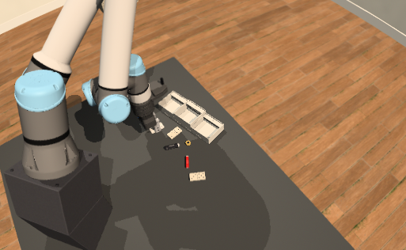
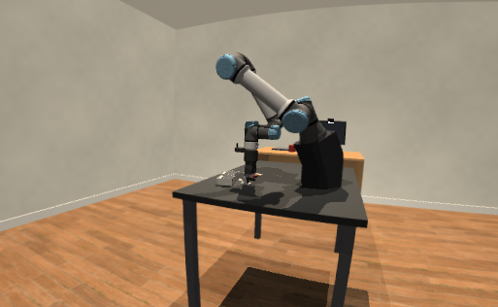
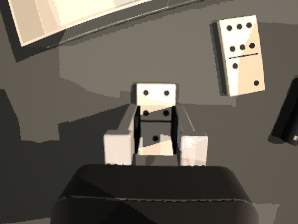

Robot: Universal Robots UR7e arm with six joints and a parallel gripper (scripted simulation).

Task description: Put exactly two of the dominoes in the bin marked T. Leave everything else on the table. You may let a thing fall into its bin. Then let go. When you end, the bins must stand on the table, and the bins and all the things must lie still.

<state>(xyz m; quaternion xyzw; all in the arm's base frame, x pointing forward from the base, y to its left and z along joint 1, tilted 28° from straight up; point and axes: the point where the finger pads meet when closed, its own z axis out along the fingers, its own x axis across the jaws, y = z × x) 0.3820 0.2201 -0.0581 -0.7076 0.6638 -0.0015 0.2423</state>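
My gripper is now 8 cm short of the yellow nut, 12 cm to the left of it and 2 cm above it. Also, from my hand: black cylinder (2 cm ahead, 10 cm to the right, 1 cm below); red cylinder (4 cm ahead, 18 cm to the right, 1 cm below).
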